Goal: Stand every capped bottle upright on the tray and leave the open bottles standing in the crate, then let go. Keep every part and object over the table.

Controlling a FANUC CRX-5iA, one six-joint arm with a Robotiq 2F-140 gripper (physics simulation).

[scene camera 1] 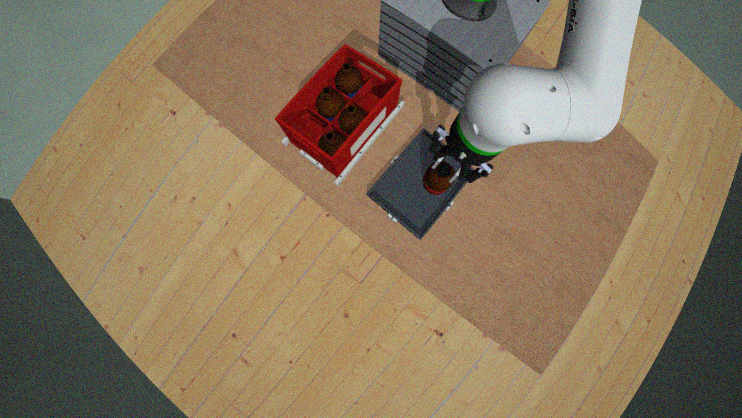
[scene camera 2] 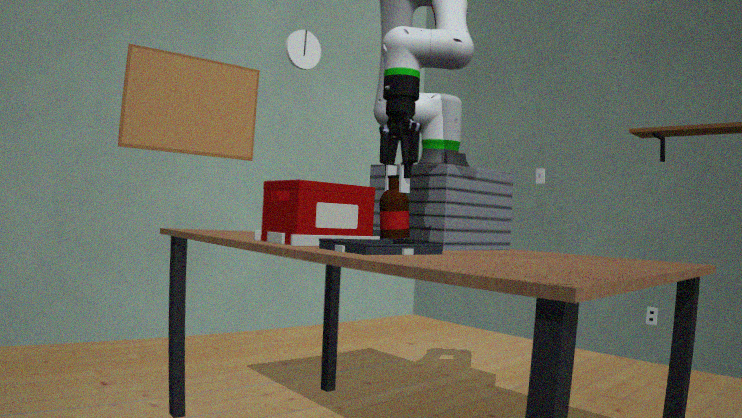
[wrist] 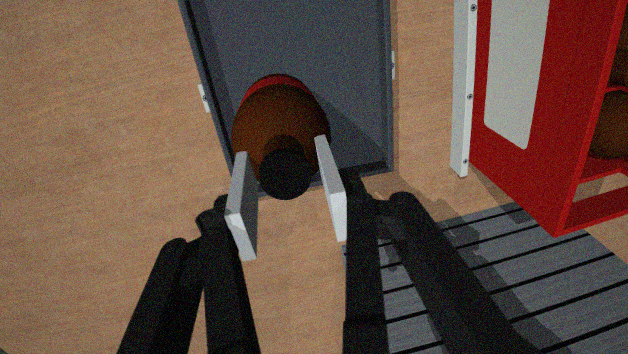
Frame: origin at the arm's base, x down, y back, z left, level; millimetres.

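Seen in the pictures: gripper, fingertip midpoint: (scene camera 1: 444,170) (scene camera 2: 397,192) (wrist: 285,163).
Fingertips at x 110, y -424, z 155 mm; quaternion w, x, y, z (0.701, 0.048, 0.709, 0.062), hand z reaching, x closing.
Observation:
A point is followed by its place in that frame.
A brown bottle (scene camera 1: 437,182) {x 111, y -458, z 153 mm} (scene camera 2: 395,219) {x 178, y -455, z 179 mm} (wrist: 280,107) {x 115, y -460, z 145 mm} with a red label and a black cap is upright at the base-side end of the dark grey tray (scene camera 1: 399,189) {x 256, y -487, z 80 mm} (scene camera 2: 358,248) {x 249, y -574, z 169 mm} (wrist: 300,30) {x 256, y -484, z 108 mm}. My gripper (scene camera 1: 446,168) {x 110, y -424, z 155 mm} (scene camera 2: 397,177) (wrist: 285,163) {x 110, y -424, z 155 mm} points down and is shut on its neck. The bottle's base is at the tray's level in scene camera 2; whether it touches the tray floor I cannot tell. Several brown bottles (scene camera 1: 348,79) {x 136, y -317, z -179 mm} (scene camera 1: 328,102) {x 134, y -403, z -187 mm} (scene camera 1: 352,118) {x 126, y -415, z -106 mm} (scene camera 1: 330,142) {x 112, y -500, z -116 mm} (wrist: 609,125) {x 150, y -319, z -163 mm} stand in the red crate (scene camera 1: 345,160) {x 185, y -505, z -76 mm} (scene camera 2: 282,218) {x 192, y -533, z -154 mm} (wrist: 540,190) {x 115, y -306, z -50 mm}; their tops are too small to judge here.
The grey ribbed robot pedestal (scene camera 1: 415,59) {x 155, y -153, z -59 mm} (scene camera 2: 477,207) {x 128, y -36, z 172 mm} (wrist: 490,260) {x 166, y -157, z -34 mm} stands behind the tray and crate. White strips (scene camera 1: 363,150) {x 232, y -446, z -58 mm} (wrist: 462,100) {x 238, y -357, z -45 mm} edge the crate's foot, and small white clips (scene camera 1: 392,217) {x 246, y -565, z 102 mm} (wrist: 205,97) {x 246, y -458, z 223 mm} sit at the tray's sides. The tray lies near the table's edge.

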